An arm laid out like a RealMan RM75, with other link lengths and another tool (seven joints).
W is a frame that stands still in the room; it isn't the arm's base.
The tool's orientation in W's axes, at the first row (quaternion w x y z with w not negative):
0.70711 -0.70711 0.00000 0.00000
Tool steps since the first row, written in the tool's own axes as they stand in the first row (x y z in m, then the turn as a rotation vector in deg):
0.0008 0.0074 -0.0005 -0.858 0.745 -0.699
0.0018 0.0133 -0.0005 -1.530 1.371 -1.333
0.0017 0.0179 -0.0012 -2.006 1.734 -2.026
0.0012 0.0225 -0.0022 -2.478 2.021 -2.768
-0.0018 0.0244 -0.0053 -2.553 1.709 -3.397
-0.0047 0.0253 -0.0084 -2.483 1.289 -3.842
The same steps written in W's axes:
0.0008 -0.0005 -0.0074 -0.858 -0.699 -0.745
0.0018 -0.0005 -0.0133 -1.530 -1.333 -1.371
0.0017 -0.0012 -0.0179 -2.006 -2.026 -1.734
0.0012 -0.0022 -0.0225 -2.478 -2.768 -2.021
-0.0018 -0.0053 -0.0244 -2.553 -3.397 -1.709
-0.0047 -0.0084 -0.0253 -2.483 -3.842 -1.289

